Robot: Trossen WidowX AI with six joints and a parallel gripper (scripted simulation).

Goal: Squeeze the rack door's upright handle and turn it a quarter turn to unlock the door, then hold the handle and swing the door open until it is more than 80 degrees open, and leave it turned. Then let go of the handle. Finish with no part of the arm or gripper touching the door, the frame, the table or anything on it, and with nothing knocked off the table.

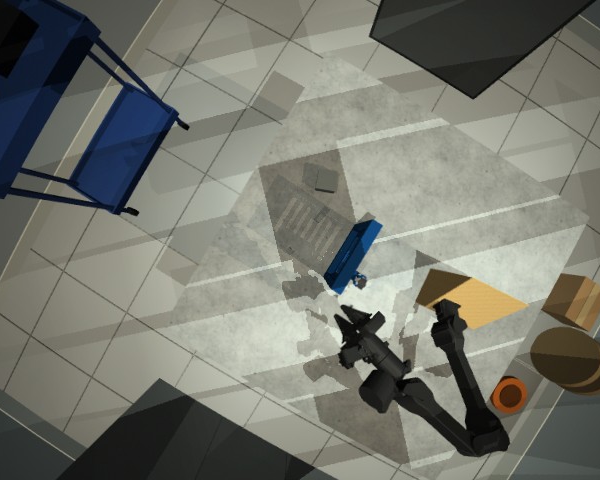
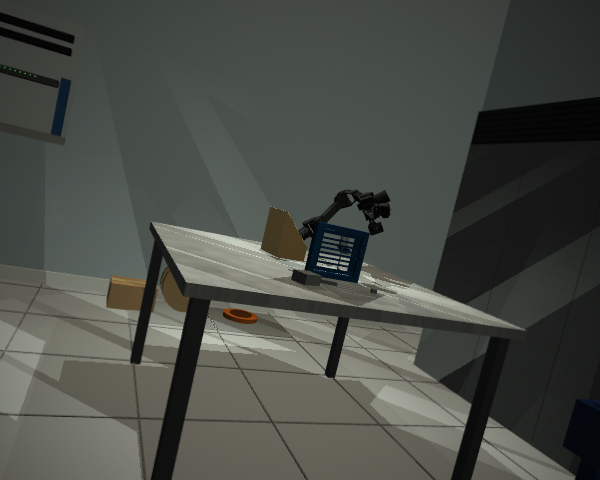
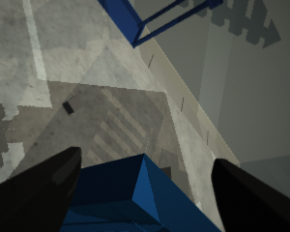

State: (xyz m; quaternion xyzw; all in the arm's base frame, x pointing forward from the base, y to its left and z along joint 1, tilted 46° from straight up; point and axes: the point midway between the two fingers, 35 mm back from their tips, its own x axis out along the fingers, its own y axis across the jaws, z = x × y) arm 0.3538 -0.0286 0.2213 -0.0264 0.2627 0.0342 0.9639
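The grey handle is 13 cm below my gripper tip, 9 cm to the right of it and 7 cm behind it.
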